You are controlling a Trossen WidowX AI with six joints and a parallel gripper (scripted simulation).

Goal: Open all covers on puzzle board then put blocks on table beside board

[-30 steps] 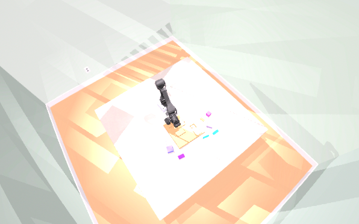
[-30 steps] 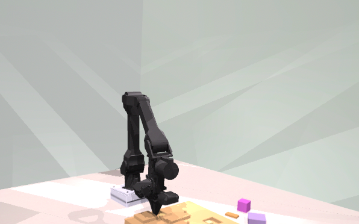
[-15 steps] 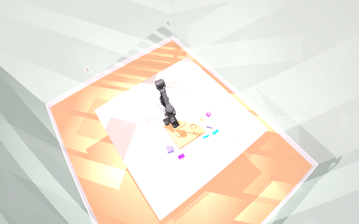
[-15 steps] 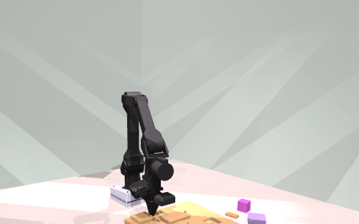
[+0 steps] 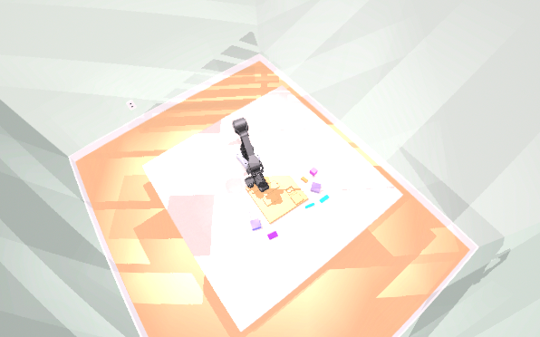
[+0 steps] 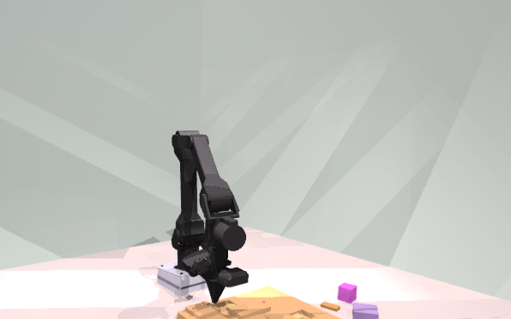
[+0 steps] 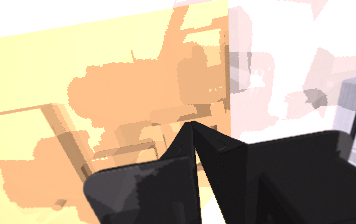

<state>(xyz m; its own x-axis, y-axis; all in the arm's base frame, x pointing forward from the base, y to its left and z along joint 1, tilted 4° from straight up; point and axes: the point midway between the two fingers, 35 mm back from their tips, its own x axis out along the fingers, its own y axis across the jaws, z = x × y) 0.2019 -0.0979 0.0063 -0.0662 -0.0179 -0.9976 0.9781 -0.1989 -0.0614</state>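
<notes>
My gripper tip is 120 mm short of the puzzle board, 40 mm to the right of it and 20 mm above it. From my gripper tip the other things lie so: blue-violet block (180 mm ahead, 200 mm to the right, 20 mm below); magenta block (300 mm ahead, 170 mm to the right, 30 mm below); small orange piece (180 mm ahead, 250 mm to the left, 30 mm below).
</notes>
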